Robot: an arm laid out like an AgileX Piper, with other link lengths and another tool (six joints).
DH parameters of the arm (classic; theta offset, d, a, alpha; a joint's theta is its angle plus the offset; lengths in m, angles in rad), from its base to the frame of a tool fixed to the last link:
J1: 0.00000 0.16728 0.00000 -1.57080
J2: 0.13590 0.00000 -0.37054 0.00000
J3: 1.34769 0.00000 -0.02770 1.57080
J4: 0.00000 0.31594 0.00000 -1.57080
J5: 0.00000 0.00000 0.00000 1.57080
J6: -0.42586 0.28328 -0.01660 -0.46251
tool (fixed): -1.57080 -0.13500 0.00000 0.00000
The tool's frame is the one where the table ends.
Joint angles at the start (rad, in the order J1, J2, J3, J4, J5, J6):
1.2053, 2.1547, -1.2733, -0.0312, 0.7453, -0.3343
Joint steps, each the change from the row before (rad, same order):
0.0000, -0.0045, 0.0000, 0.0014, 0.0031, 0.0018
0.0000, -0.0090, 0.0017, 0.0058, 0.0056, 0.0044
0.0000, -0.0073, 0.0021, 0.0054, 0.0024, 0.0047
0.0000, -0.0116, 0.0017, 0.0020, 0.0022, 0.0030
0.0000, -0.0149, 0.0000, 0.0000, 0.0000, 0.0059
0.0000, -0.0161, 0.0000, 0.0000, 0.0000, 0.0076
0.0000, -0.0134, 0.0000, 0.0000, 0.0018, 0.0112
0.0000, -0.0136, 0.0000, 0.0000, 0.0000, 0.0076
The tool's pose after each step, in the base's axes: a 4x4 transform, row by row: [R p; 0 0 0 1], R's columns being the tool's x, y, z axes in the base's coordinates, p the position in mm. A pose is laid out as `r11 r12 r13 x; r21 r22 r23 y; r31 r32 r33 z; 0 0 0 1`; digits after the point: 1 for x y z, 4 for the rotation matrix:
0.8324 0.4028 -0.3807 226.8; 0.3704 -0.9153 -0.1584 496.3; -0.4122 -0.0091 -0.9110 82.2; 0 0 0 1
0.8342 0.3948 -0.3850 226.3; 0.3645 -0.9187 -0.1523 495.4; -0.4138 -0.0133 -0.9103 86.1; 0 0 0 1
0.8362 0.3869 -0.3887 225.9; 0.3591 -0.9219 -0.1452 494.7; -0.4145 -0.0181 -0.9099 89.2; 0 0 0 1
0.8383 0.3829 -0.3881 225.8; 0.3586 -0.9235 -0.1364 494.4; -0.4106 -0.0248 -0.9115 94.8; 0 0 0 1
0.8425 0.3776 -0.3842 226.4; 0.3594 -0.9253 -0.1213 495.1; -0.4013 -0.0359 -0.9152 102.9; 0 0 0 1
0.8473 0.3708 -0.3802 227.0; 0.3590 -0.9275 -0.1044 495.6; -0.3913 -0.0481 -0.9190 111.6; 0 0 0 1
0.8526 0.3606 -0.3782 227.6; 0.3539 -0.9310 -0.0898 495.4; -0.3845 -0.0573 -0.9214 118.7; 0 0 0 1
0.8569 0.3538 -0.3749 228.1; 0.3524 -0.9329 -0.0749 495.6; -0.3763 -0.0680 -0.9240 126.1; 0 0 0 1

